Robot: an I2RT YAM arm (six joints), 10 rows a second.
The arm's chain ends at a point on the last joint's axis. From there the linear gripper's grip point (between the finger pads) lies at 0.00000 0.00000 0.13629 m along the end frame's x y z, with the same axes.
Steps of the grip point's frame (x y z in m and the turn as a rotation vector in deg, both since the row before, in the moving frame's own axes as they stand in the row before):
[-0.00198, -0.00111, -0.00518, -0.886, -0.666, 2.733]
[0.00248, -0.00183, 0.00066, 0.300, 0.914, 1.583]
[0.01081, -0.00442, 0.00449, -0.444, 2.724, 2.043]
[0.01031, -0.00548, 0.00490, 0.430, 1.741, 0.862]
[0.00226, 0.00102, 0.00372, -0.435, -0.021, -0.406]
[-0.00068, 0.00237, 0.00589, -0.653, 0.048, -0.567]
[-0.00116, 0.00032, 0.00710, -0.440, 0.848, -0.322]
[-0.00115, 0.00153, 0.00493, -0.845, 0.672, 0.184]
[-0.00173, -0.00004, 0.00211, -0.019, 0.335, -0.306]
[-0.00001, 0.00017, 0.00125, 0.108, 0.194, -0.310]
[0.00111, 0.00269, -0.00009, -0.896, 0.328, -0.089]
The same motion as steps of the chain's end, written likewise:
[-0.00035, -0.00318, -0.00515, -0.886, -0.666, 2.733]
[0.00030, -0.00115, 0.00068, 0.300, 0.914, 1.583]
[0.00435, -0.00559, 0.00465, -0.444, 2.724, 2.043]
[0.00616, -0.00449, 0.00497, 0.430, 1.741, 0.862]
[0.00231, -0.00001, 0.00372, -0.435, -0.021, -0.406]
[-0.00080, 0.00082, 0.00590, -0.653, 0.048, -0.567]
[-0.00318, -0.00072, 0.00712, -0.440, 0.848, -0.322]
[-0.00275, -0.00048, 0.00495, -0.845, 0.672, 0.184]
[-0.00253, -0.00008, 0.00211, -0.019, 0.335, -0.306]
[-0.00047, 0.00043, 0.00125, 0.108, 0.194, -0.310]
[0.00033, 0.00056, -0.00007, -0.896, 0.328, -0.089]

